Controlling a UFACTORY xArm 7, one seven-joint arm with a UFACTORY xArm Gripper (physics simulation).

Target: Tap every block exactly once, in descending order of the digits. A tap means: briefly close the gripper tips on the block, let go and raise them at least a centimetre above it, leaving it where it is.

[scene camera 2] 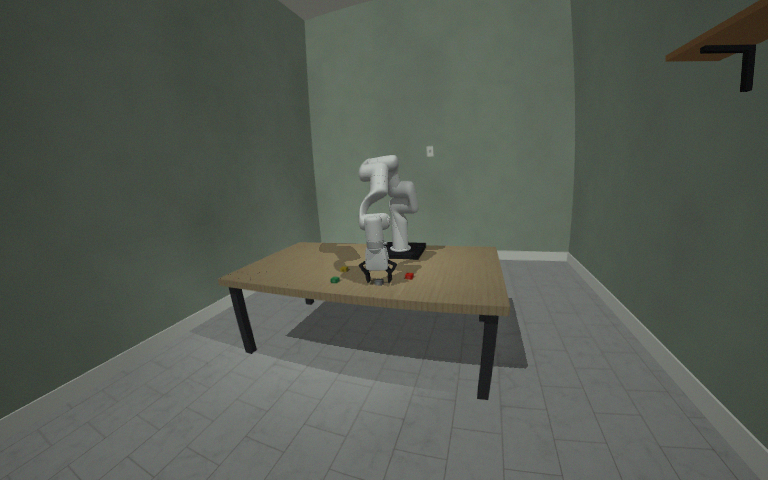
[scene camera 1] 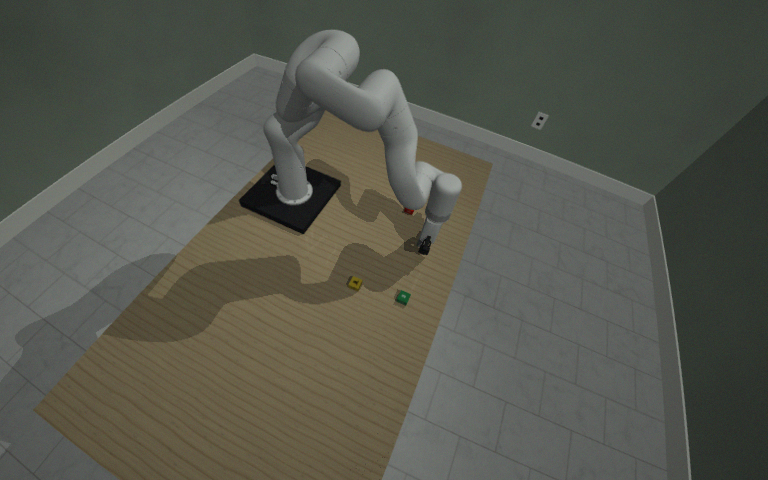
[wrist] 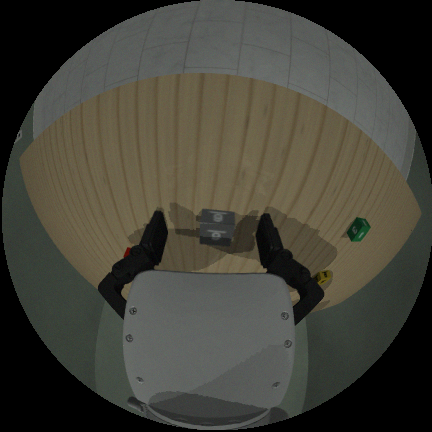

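Observation:
My gripper [scene camera 1: 424, 252] [scene camera 2: 378, 282] [wrist: 211, 222] is open and points down, with the grey block [scene camera 2: 378, 281] [wrist: 217, 228] seen between its spread fingers and touched by neither. Their exact height is hard to tell. The grey block's digit has a bar; I cannot tell 6 from 9. In scene camera 1 the gripper hides this block. A green block [scene camera 1: 403, 297] [scene camera 2: 334, 279] [wrist: 358, 229] marked 3, a yellow block [scene camera 1: 355, 282] [scene camera 2: 344, 268] [wrist: 324, 277] and a red block [scene camera 1: 408, 211] [scene camera 2: 409, 276] [wrist: 127, 253] stand apart. The yellow and red digits are unclear now.
The blocks stand on a wooden table [scene camera 1: 271, 362] [scene camera 2: 453, 285] [wrist: 215, 125]. The arm's black base plate [scene camera 1: 260, 200] [scene camera 2: 420, 249] is at the table's far side in scene camera 2. The arm partly covers the red block in scene camera 1. The table edge lies beyond the grey block.

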